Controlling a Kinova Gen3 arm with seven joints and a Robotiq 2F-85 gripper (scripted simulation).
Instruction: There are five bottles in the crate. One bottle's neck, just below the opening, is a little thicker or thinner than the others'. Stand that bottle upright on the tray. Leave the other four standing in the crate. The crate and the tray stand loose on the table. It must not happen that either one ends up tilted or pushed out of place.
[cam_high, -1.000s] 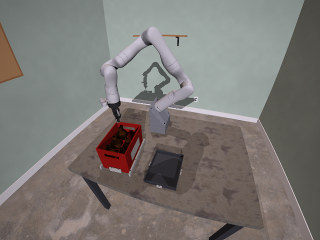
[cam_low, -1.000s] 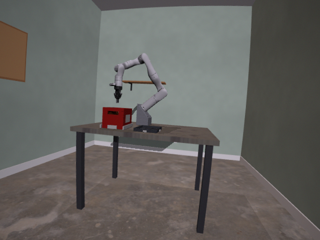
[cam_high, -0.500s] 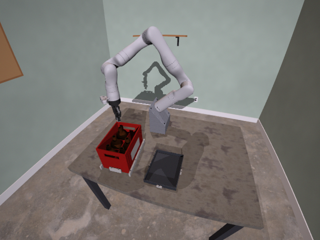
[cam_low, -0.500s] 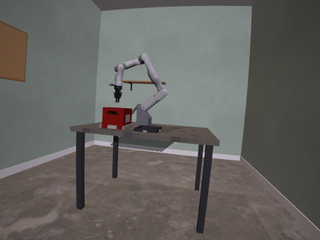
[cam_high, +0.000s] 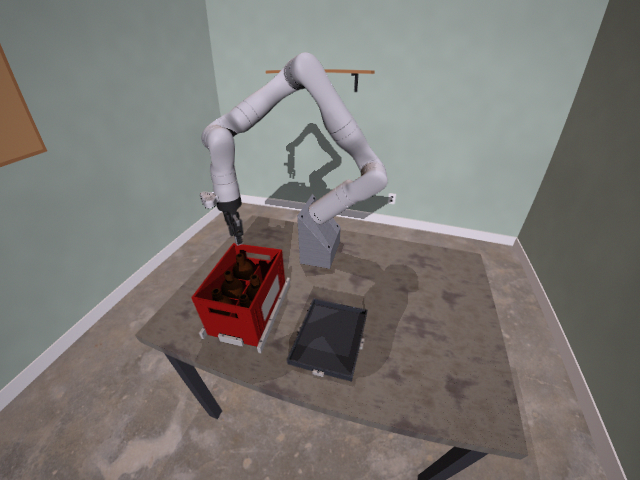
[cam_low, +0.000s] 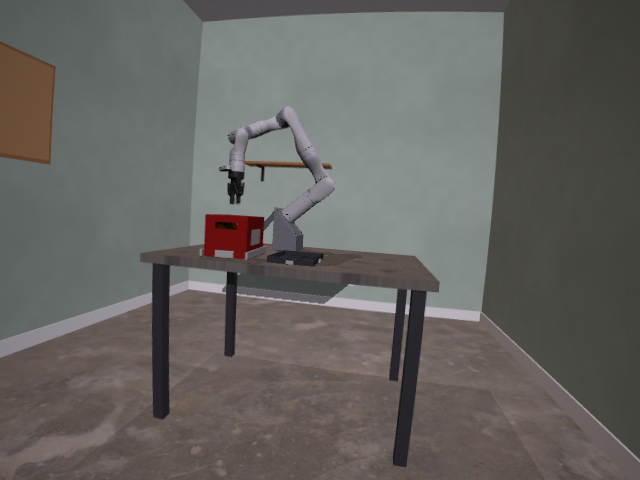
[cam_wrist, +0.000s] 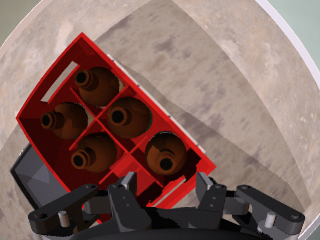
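Right now my hand is 8 cm short of the crate, 5 cm to the right of it and 16 cm above it. From my hand the other things lie so: dark tray (11 cm ahead, 35 cm to the left, 23 cm below).
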